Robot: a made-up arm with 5 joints. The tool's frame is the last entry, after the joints.
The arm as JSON. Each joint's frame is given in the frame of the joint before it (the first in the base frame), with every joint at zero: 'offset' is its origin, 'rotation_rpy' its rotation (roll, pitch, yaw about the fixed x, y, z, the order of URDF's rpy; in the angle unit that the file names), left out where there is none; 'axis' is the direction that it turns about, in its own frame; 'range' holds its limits. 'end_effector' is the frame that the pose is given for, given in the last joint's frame.
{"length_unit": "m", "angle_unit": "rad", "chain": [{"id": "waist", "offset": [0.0, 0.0, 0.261], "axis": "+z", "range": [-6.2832, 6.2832]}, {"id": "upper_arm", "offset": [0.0, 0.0, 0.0], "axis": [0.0, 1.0, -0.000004], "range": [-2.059, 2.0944]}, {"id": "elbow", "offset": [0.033, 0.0, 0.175], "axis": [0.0, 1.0, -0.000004], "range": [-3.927, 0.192]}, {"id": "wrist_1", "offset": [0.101, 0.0, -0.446], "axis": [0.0, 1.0, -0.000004], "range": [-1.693, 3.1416]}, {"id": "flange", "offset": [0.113, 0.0, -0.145], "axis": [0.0, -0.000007, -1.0], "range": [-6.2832, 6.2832]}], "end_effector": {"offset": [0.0, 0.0, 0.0], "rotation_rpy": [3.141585, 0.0, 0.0]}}
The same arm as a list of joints. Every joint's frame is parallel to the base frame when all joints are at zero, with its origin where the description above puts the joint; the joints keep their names.
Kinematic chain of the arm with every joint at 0, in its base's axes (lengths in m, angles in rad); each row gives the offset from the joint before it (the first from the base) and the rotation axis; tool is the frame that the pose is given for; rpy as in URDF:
waist: xyz 0.0000 0.0000 0.2610 axis +z
upper_arm: xyz 0.0000 0.0000 0.0000 axis +y
elbow: xyz 0.0330 0.0000 0.1750 axis +y
wrist_1: xyz 0.1010 0.0000 -0.4460 axis +y
flange: xyz 0.1130 0.0000 -0.1450 axis -z
tool: xyz 0.0000 0.0000 0.0000 rpy 3.1416 0.0000 0.0000
Joint limits (rad, base to tool): -6.2832..6.2832 -2.0590..2.0944 -3.9270..0.1920 -1.6930..3.1416 -6.2832..6.2832

